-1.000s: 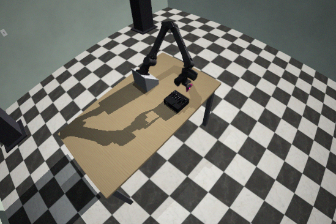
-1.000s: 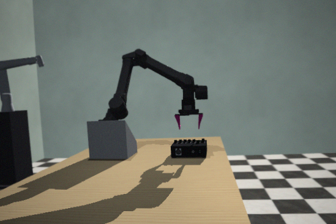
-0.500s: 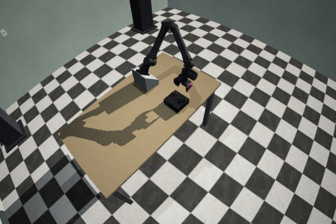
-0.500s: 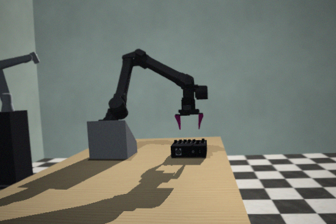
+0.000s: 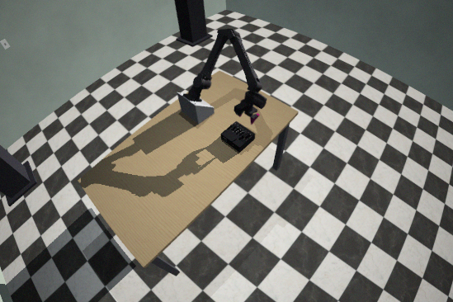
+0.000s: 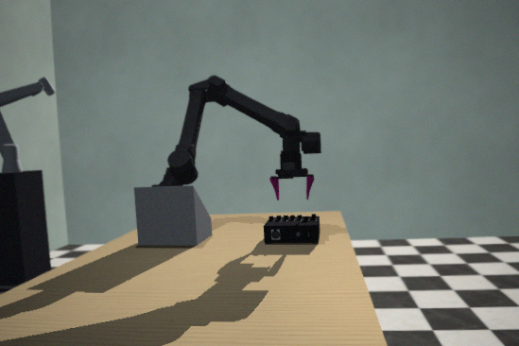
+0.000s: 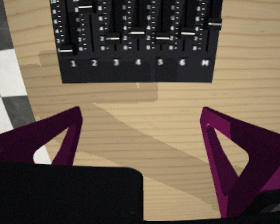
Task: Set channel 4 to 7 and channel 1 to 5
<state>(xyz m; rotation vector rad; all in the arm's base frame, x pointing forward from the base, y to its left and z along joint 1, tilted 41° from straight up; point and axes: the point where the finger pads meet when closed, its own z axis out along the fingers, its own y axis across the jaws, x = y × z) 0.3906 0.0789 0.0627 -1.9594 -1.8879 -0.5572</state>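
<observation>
Right now the channel 1 fader cap is 70 mm ahead of my hand, 50 mm to the right of it and 50 mm below it. Round my hand: channel 4 fader cap 60 mm to the right, 50 mm below; then channel 2 fader cap 50 mm ahead, 80 mm to the right, 50 mm below; then channel 3 fader cap 20 mm ahead, 60 mm to the right, 50 mm below.
</observation>
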